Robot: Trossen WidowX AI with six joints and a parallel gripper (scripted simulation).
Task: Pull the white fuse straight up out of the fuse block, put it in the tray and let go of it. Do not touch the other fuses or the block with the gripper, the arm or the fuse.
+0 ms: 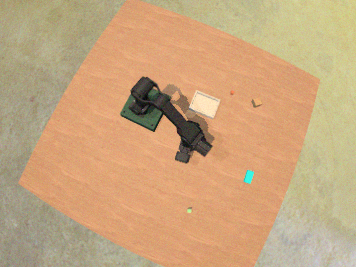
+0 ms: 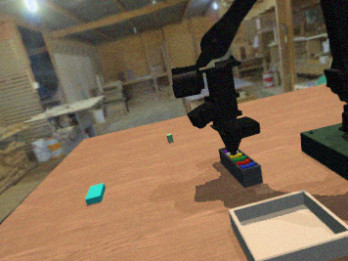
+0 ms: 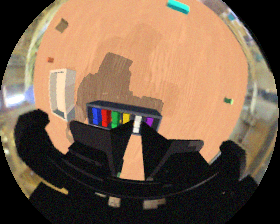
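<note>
The grey tray is 230 mm to the left of my gripper tip, 30 mm below it and 10 mm behind it. Round my gripper tip: white fuse (10 mm below); teal block (350 mm ahead, 30 mm below, 10 mm to the right); small green block (280 mm to the right, 150 mm ahead, 20 mm below).
</note>
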